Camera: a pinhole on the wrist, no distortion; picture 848 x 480 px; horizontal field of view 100.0 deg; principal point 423.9 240.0 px. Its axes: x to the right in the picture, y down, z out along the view. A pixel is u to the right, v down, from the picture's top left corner.
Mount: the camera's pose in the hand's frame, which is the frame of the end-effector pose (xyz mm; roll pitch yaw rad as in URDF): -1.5 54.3 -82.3 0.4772 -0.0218 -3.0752
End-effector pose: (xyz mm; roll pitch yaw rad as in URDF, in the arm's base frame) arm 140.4 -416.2 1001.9 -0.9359 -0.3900 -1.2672
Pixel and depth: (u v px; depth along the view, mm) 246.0 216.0 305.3
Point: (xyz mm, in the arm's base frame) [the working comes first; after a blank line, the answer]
In the camera's frame: -152.7 -20.6 305.3

450.7 -490.4 987.9
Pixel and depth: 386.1 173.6 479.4
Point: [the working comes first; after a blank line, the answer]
In the camera's frame: -50.9 -89.5 479.4

596.9 -353.2 915.5
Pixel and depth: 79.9 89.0 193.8
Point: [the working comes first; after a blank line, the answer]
In the camera's frame: -187.4 -82.3 193.8

373.4 -577.3 925.5
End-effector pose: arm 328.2 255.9 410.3 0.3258 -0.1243 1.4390
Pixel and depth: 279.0 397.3 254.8
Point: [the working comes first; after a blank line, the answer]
In the camera's frame: -103.8 112.7 254.8

326.4 337.1 630.4
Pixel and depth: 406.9 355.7 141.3
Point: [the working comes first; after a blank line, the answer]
In the camera's frame: -6.8 46.0 141.3

273.9 259.2 496.5
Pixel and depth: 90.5 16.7 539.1
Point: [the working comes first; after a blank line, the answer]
In the camera's frame: -505.2 -338.4 539.1

-140.6 738.9 887.0
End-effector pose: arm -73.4 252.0 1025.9 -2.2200 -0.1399 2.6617
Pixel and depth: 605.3 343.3 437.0
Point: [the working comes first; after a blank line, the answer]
In the camera's frame: 222.8 126.9 437.0

-20.4 -19.6 673.4
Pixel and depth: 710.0 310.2 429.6
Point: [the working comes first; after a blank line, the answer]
In the camera's frame: 345.5 84.8 429.6

104.5 -46.2 649.6
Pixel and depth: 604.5 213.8 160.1
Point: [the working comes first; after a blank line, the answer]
In the camera's frame: 81.3 -11.8 160.1

0.5 253.6 875.5
